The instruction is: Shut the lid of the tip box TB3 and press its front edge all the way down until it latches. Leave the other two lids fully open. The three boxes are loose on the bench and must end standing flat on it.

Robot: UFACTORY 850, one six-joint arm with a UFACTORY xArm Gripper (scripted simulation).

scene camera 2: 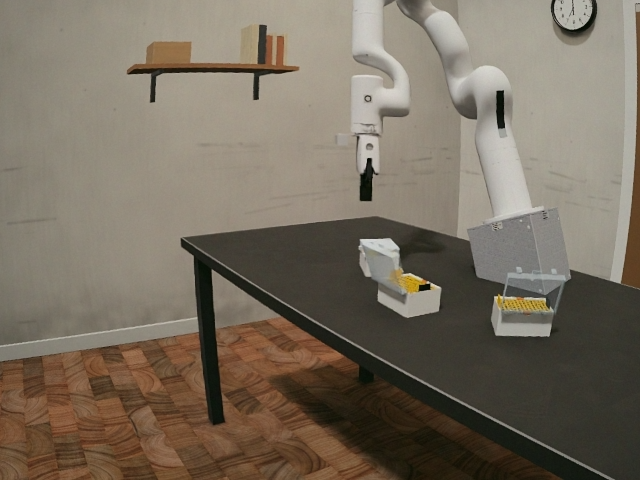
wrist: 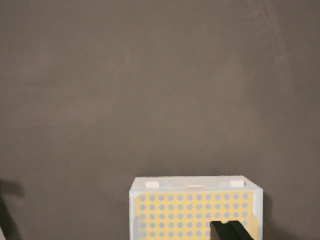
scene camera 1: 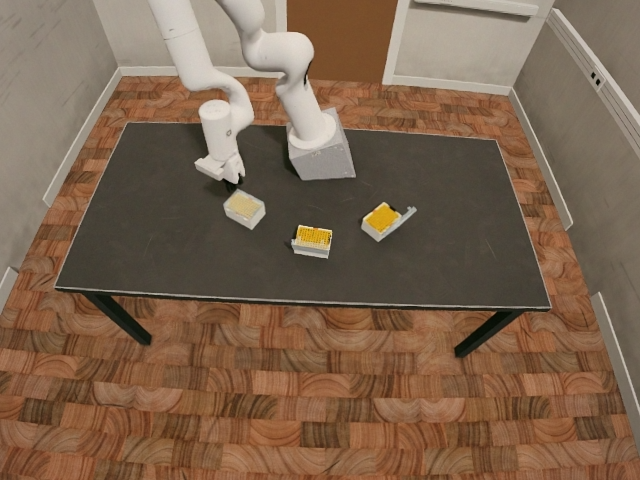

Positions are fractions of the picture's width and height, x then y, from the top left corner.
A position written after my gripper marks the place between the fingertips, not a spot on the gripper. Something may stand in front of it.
Note:
In view: my gripper (scene camera 2: 0.57, 0.42) and a box lid (scene camera 2: 0.60, 0.56).

